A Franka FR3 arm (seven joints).
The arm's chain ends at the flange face. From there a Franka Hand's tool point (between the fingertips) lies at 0.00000 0.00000 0.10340 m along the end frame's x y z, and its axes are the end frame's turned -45 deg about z.
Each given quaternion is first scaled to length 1.
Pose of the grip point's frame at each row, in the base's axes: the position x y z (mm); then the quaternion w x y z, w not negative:
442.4 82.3 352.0 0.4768 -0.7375 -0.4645 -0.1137
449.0 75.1 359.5 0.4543 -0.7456 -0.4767 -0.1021
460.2 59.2 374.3 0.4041 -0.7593 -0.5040 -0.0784
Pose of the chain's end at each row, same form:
470.9 -1.3 405.7 0.4840 -0.8591 -0.1469 0.0774
478.0 -5.0 418.1 0.4588 -0.8713 -0.1551 0.0795
490.0 -12.4 442.7 0.4033 -0.8944 -0.1751 0.0822

